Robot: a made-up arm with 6 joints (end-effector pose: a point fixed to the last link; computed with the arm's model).
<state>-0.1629 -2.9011 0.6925 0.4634 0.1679 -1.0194</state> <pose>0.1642 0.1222 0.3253 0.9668 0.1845 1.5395</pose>
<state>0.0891 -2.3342 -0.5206 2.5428 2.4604 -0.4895</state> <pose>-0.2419 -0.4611 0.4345 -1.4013 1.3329 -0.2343</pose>
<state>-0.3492 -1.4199 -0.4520 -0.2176 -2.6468 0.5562</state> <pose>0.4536 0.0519 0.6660 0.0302 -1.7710 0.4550</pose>
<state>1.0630 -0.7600 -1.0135 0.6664 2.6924 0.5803</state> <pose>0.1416 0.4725 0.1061 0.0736 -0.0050 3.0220</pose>
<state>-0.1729 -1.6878 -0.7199 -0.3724 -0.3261 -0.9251</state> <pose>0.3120 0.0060 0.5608 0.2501 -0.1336 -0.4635</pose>
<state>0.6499 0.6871 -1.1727 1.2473 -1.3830 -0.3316</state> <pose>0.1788 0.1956 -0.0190 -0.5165 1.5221 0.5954</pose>
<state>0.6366 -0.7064 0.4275 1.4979 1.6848 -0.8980</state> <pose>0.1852 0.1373 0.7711 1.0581 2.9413 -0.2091</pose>
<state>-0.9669 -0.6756 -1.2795 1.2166 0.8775 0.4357</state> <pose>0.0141 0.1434 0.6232 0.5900 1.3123 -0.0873</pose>
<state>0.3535 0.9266 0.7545 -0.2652 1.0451 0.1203</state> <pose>-0.2236 -0.1973 0.5866 0.1994 0.9714 2.1093</pose>
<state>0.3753 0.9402 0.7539 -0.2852 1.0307 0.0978</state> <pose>-0.2243 -0.1870 0.6022 0.2120 0.9989 2.1048</pose>
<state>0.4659 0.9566 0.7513 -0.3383 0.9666 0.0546</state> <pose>-0.2287 -0.1478 0.6485 0.2548 1.0841 2.0843</pose>
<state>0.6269 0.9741 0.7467 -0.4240 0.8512 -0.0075</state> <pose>-0.2361 -0.0655 0.7147 0.3348 1.2097 2.0225</pose>
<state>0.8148 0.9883 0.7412 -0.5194 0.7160 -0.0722</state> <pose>-0.2436 0.0486 0.7668 0.4248 1.3193 1.9140</pose>
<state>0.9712 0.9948 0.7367 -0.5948 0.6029 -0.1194</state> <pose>-0.2488 0.1526 0.7871 0.4864 1.3800 1.8020</pose>
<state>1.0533 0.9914 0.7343 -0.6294 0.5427 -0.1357</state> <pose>-0.2517 0.2060 0.7892 0.5115 1.4027 1.7415</pose>
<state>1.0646 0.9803 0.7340 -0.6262 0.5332 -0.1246</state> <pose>-0.2532 0.2075 0.7893 0.5139 1.4082 1.7405</pose>
